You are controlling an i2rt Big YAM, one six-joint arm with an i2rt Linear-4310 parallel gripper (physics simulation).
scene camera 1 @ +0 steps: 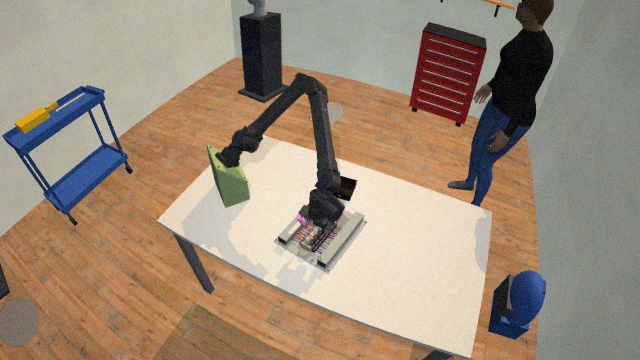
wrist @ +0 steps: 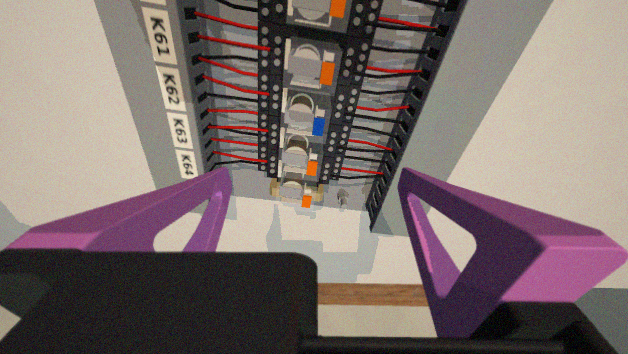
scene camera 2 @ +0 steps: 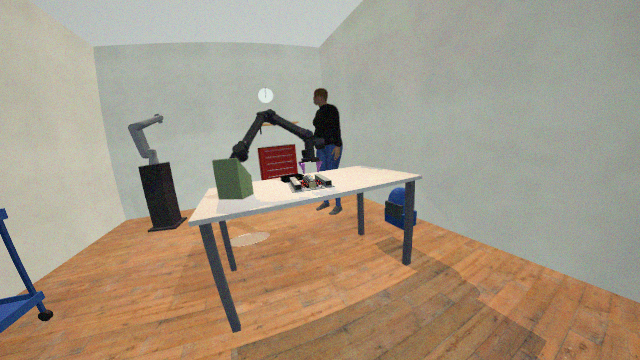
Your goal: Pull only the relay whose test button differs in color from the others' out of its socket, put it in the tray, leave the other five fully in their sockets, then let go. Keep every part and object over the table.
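Frame: origin at the arm's base, x up, y back, z right, level; metres.
Seen in the pictures: gripper, between the fingertips: [scene camera 1: 315, 229] [wrist: 314, 176] [scene camera 2: 311, 173]; arm's base, origin of its link: [scene camera 1: 226, 160] [scene camera 2: 230, 168].
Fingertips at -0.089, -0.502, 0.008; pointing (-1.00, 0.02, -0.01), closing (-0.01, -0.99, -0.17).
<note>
Pixels of each thing's top centre, then the offset from my fingertips to it, as dx, dy, dz. "*": a spot on its surface instead. Level surfaces: height alone.
- relay with the blue test button, centre of its top: [wrist: 304, 125] -0.018, +0.010, -0.021
- black tray, a spot on its surface: [scene camera 1: 354, 182] * -0.067, +0.047, -0.381
- white table, height of its surface: dx -0.088
The relay with the blue test button [wrist: 302, 111] sits in its socket in the row, in the wrist view. Neighbouring relays with orange buttons [wrist: 305, 65] [wrist: 296, 151] sit before and after it. The row runs between two grey ducts on the board [scene camera 1: 345, 241] [scene camera 2: 324, 181] [wrist: 450, 110]. My gripper [scene camera 1: 316, 227] [scene camera 2: 311, 170] [wrist: 314, 176] is open, empty, pointing down above the board, with one purple finger on each side of the row. The black tray [scene camera 1: 354, 182] [scene camera 2: 290, 177] is on the table behind the board, partly hidden by the arm in scene camera 1.
The white table [scene camera 1: 420, 260] [scene camera 2: 370, 175] carries the board, the tray and the green arm mount [scene camera 1: 234, 187] [scene camera 2: 230, 180]. Red and black wires [wrist: 230, 111] run from the sockets to both ducts. A person [scene camera 1: 520, 75] [scene camera 2: 327, 125] stands beyond the table.
</note>
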